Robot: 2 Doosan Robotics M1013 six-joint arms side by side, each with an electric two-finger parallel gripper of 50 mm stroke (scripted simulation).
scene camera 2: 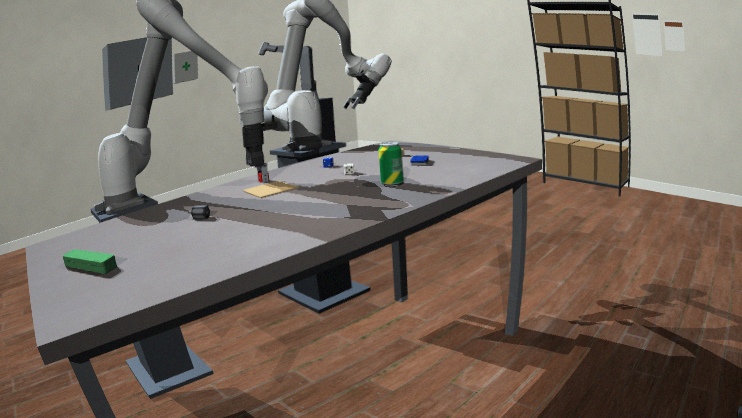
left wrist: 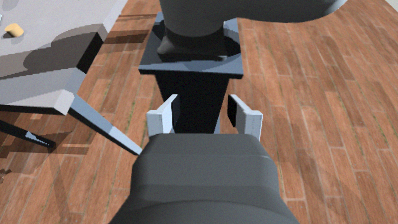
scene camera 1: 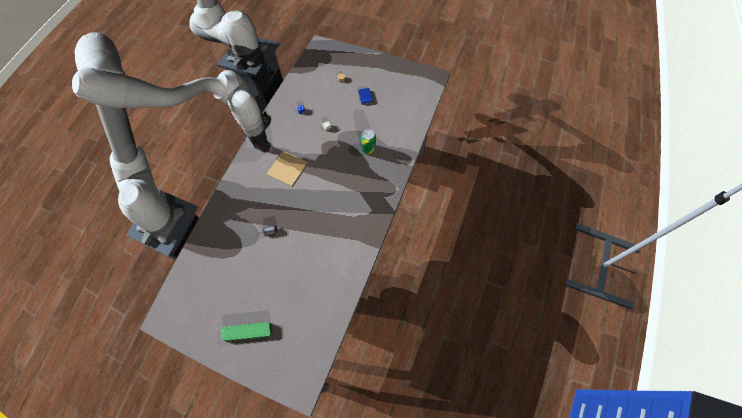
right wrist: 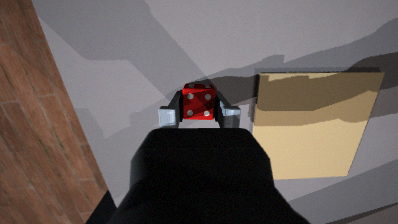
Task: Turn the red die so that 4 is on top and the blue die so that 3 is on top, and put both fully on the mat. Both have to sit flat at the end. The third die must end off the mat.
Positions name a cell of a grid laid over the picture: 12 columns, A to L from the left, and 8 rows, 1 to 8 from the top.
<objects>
green block: scene camera 2 B6; scene camera 1 E7; not seen in the left wrist view (out of frame); not seen in the right wrist view (out of frame)
</objects>
